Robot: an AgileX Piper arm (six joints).
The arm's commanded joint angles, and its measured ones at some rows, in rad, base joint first. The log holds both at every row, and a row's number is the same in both.
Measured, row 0:
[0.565 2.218 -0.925 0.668 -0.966 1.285]
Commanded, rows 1 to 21:
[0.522 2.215 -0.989 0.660 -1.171 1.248]
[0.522 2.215 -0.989 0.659 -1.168 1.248]
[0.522 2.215 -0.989 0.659 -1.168 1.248]
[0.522 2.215 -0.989 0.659 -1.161 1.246]
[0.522 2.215 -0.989 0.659 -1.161 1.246]
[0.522 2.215 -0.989 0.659 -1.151 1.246]
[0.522 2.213 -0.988 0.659 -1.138 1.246]
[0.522 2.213 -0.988 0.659 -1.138 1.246]
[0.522 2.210 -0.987 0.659 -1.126 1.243]
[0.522 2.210 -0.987 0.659 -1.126 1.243]
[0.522 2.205 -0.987 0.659 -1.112 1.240]
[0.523 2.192 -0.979 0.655 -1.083 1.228]
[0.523 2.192 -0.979 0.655 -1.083 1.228]
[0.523 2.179 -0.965 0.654 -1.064 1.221]
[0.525 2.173 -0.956 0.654 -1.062 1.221]
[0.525 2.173 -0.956 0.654 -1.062 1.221]
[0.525 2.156 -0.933 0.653 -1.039 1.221]
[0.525 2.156 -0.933 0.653 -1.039 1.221]
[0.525 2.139 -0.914 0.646 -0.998 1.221]
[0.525 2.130 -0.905 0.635 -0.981 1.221]
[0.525 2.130 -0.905 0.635 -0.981 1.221]
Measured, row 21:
[0.552 2.180 -0.907 0.654 -0.908 1.244]
